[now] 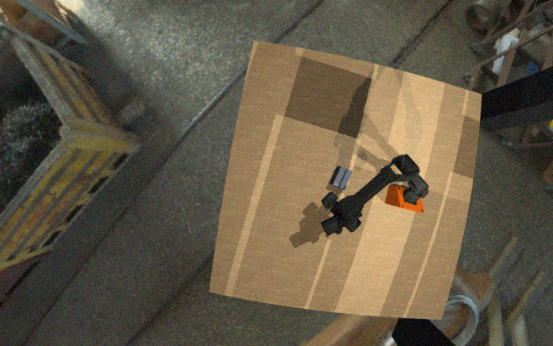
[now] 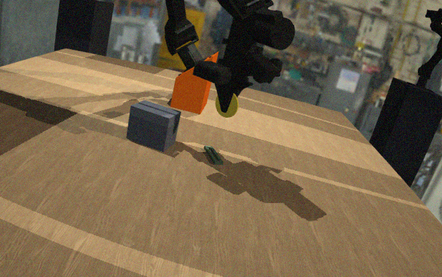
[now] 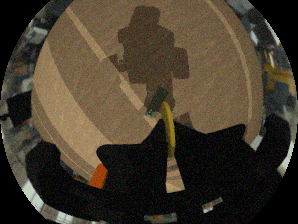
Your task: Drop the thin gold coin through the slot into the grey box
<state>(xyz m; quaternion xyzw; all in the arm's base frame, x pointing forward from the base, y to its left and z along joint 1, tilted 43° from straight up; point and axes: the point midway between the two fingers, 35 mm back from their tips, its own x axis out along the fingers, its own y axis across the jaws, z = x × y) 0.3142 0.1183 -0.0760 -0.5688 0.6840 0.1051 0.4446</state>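
The gold coin lies 20 mm above my gripper tip.
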